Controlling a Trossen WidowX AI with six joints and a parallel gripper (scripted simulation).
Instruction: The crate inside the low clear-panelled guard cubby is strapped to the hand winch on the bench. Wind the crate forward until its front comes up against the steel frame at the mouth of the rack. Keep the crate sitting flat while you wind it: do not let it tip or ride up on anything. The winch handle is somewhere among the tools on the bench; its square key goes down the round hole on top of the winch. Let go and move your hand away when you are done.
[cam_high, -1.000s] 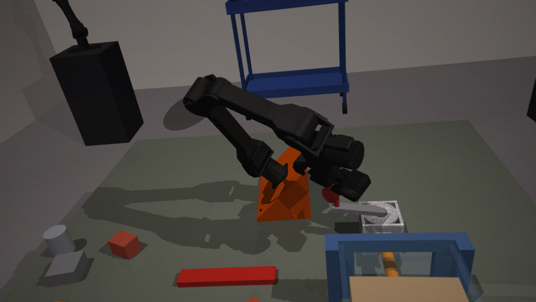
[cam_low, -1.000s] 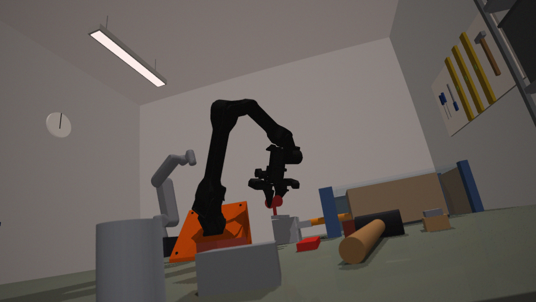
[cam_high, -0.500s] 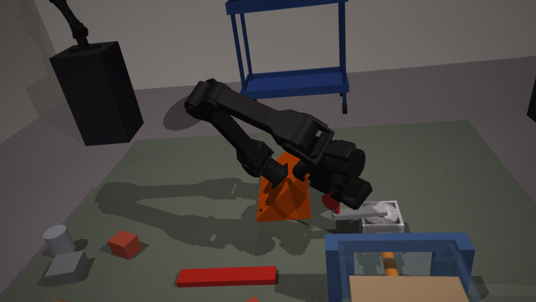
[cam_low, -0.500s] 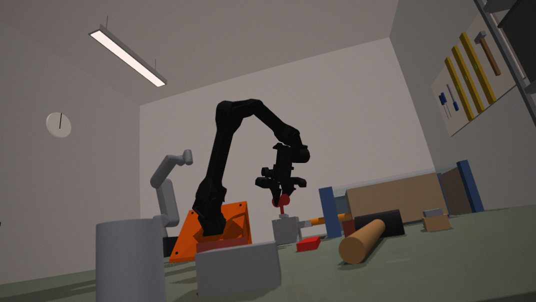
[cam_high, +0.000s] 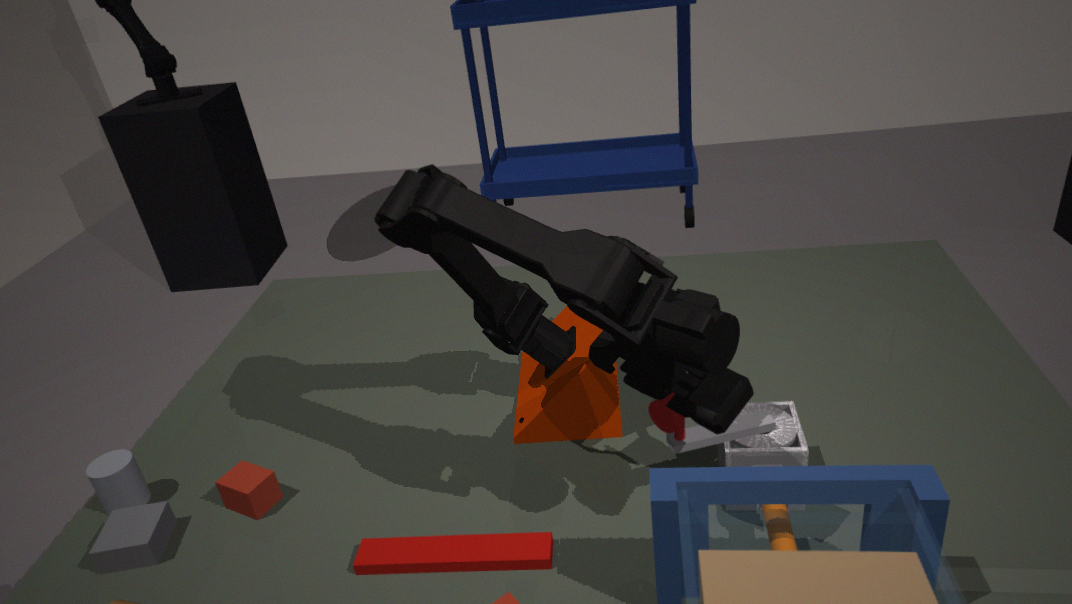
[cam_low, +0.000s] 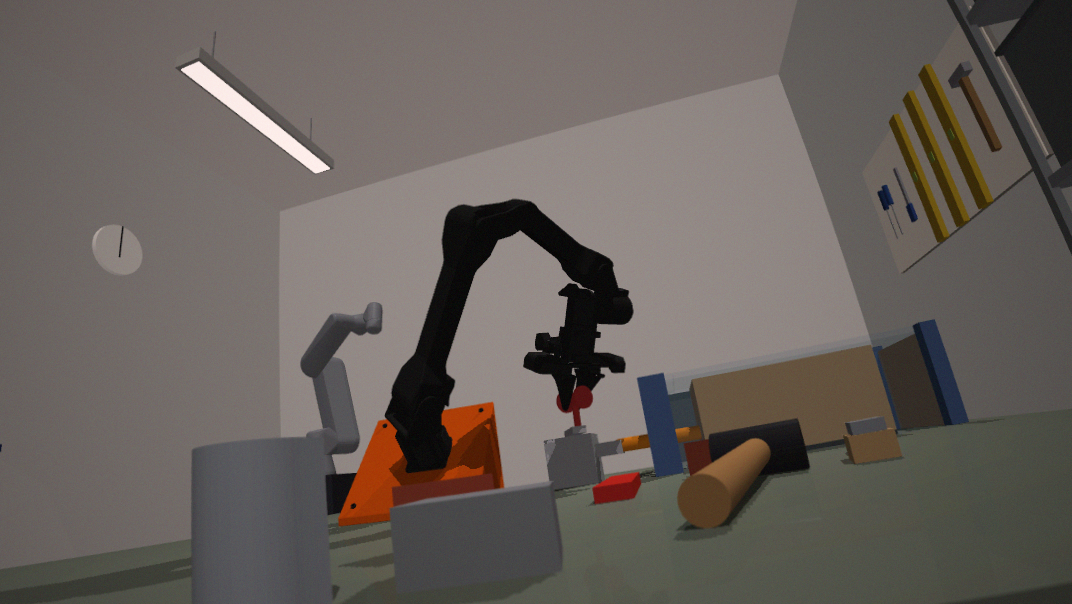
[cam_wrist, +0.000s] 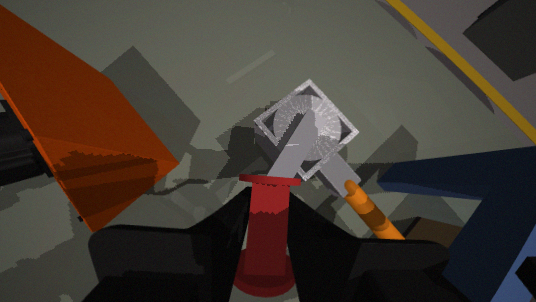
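Right now my gripper tip is 3 cm above the grey crank arm and 2 cm to the right of it. From my gripper tip the other things lie so: frame (14 cm ahead, 8 cm to the left, 3 cm below); grey winch (10 cm below, 8 cm to the left, 3 cm behind); red knob (1 cm to the right, 1 cm ahead).
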